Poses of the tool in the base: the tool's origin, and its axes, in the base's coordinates. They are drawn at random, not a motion.
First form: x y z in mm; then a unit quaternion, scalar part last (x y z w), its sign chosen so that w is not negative.
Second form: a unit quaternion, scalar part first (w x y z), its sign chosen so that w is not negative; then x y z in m. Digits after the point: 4 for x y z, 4 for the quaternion.
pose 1, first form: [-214.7, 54.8, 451.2, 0.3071, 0.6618, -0.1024, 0.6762]
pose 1, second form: [0.6762, 0.3071, 0.6618, -0.1024, -0.2147, 0.0548, 0.4512]
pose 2, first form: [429.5, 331.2, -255.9, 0.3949, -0.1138, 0.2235, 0.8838]
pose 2, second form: [0.8838, 0.3949, -0.1138, 0.2235, 0.4295, 0.3312, -0.2559]
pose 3, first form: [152.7, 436.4, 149.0, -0.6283, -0.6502, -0.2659, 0.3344]
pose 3, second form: [0.3344, -0.6283, -0.6502, -0.2659, 0.1527, 0.4364, 0.1490]
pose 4, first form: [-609.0, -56.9, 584.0, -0.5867, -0.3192, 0.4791, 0.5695]
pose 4, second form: [0.5695, -0.5867, -0.3192, 0.4791, -0.6090, -0.0569, 0.5840]
